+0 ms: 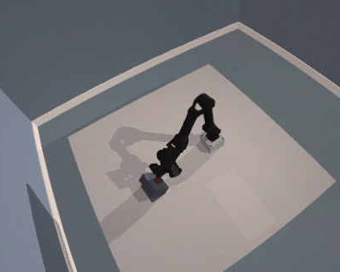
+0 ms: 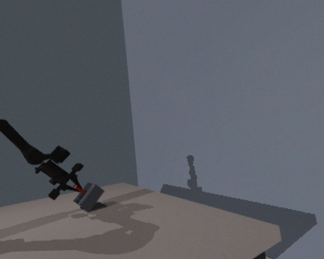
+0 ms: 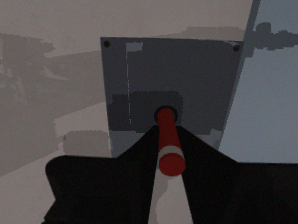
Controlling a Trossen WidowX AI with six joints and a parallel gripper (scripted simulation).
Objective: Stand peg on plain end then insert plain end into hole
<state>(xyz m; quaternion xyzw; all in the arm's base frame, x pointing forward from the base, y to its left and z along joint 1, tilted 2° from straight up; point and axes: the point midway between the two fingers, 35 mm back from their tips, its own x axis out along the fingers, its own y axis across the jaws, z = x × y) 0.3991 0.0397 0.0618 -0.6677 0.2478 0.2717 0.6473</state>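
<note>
My gripper tip is now 40 mm short of the grey sloped panel and 40 mm above it. Also, from my gripper tip: red peg 10 mm behind, 10 mm above.
</note>
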